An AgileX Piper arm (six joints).
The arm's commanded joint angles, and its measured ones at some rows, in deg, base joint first. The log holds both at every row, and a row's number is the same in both.
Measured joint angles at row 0:
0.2 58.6 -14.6 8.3 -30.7 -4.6
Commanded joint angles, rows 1 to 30:
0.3 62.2 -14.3 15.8 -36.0 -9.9
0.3 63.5 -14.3 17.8 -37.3 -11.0
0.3 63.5 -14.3 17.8 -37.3 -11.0
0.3 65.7 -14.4 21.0 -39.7 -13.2
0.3 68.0 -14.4 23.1 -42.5 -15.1
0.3 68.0 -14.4 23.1 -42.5 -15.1
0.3 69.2 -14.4 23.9 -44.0 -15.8
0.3 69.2 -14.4 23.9 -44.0 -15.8
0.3 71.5 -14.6 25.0 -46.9 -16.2
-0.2 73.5 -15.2 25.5 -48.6 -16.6
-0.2 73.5 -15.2 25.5 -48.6 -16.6
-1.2 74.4 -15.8 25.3 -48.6 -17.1
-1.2 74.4 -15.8 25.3 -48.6 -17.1
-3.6 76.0 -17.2 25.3 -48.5 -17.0
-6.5 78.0 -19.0 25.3 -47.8 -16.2
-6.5 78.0 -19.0 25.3 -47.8 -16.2
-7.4 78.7 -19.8 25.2 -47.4 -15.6
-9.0 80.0 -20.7 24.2 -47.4 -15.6
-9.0 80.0 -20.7 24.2 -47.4 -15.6
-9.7 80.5 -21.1 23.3 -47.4 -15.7
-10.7 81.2 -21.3 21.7 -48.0 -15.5
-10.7 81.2 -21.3 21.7 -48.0 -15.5
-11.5 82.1 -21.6 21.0 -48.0 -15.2
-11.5 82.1 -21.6 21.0 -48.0 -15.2
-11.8 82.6 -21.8 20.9 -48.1 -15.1
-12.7 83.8 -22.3 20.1 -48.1 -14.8
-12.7 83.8 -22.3 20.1 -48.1 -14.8
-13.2 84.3 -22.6 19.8 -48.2 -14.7
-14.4 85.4 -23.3 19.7 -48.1 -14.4
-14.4 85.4 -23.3 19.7 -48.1 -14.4
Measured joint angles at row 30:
-12.8 84.3 -22.0 20.3 -47.1 -14.9
